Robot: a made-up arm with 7 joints. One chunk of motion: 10 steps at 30 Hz.
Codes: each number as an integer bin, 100 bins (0 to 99) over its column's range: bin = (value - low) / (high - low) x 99, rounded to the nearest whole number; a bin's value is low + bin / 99 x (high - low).
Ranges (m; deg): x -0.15..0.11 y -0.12..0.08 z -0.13..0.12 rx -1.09..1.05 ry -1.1..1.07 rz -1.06..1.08
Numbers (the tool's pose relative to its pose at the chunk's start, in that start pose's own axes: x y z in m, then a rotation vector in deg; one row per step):
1: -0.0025 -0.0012 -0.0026 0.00 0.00 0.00
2: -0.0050 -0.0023 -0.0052 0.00 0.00 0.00
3: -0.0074 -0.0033 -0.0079 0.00 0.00 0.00
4: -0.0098 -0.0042 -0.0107 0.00 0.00 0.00
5: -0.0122 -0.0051 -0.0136 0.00 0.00 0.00
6: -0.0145 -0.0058 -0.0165 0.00 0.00 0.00
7: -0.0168 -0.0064 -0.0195 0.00 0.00 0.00
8: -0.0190 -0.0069 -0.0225 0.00 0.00 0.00
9: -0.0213 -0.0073 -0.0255 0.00 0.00 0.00
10: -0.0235 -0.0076 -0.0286 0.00 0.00 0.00
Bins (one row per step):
1: 56 59 50 50 50 49
2: 55 58 49 50 50 49
3: 54 58 48 50 50 49
4: 53 57 47 50 50 49
5: 52 57 46 50 50 49
6: 52 57 45 50 50 49
7: 51 56 44 50 50 49
8: 50 56 43 50 50 49
9: 49 56 41 50 50 49
10: 48 56 40 50 50 49

